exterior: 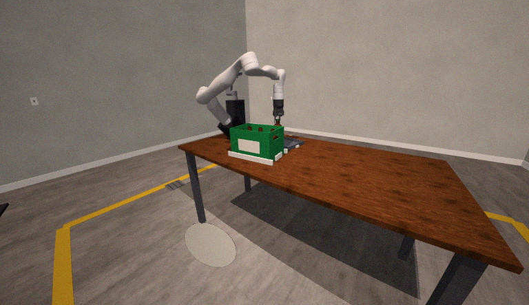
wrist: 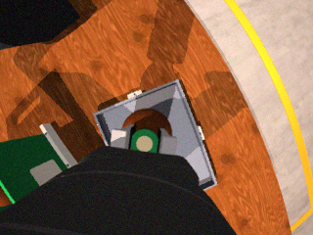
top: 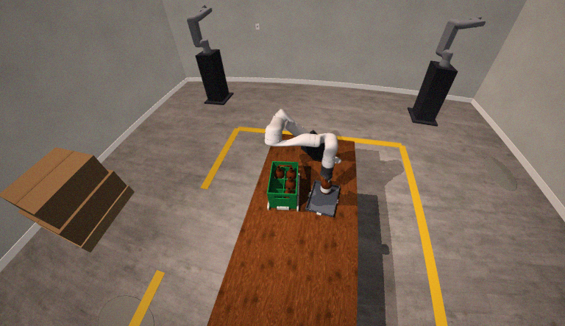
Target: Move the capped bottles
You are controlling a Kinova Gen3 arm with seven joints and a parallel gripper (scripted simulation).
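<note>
Now: hand 6 cm above the capped bottle. The rest, counted from my hand: green crate 6 cm ahead, 29 cm to the right, 8 cm below; grey tray 6 cm ahead, 1 cm to the right, 15 cm below.
</note>
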